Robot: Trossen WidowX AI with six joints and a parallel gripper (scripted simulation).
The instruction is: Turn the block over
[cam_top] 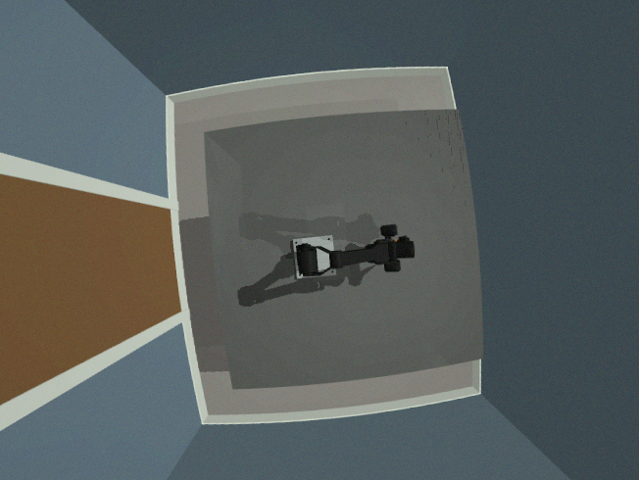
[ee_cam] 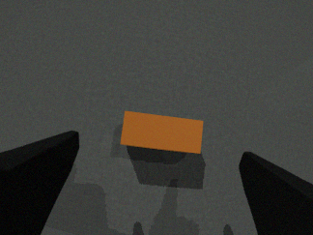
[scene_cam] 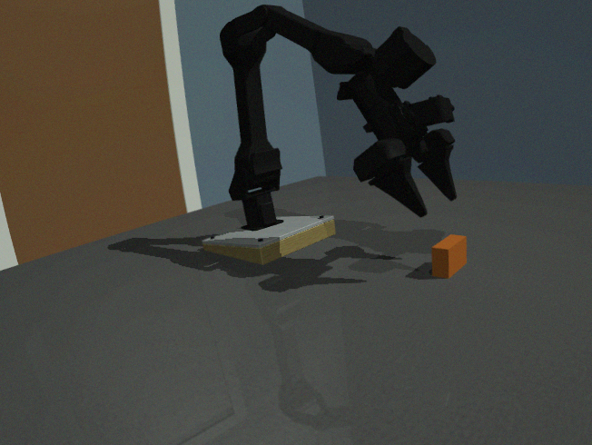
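Right now the orange block is 7 cm below my gripper tip and 1 cm ahead of it.
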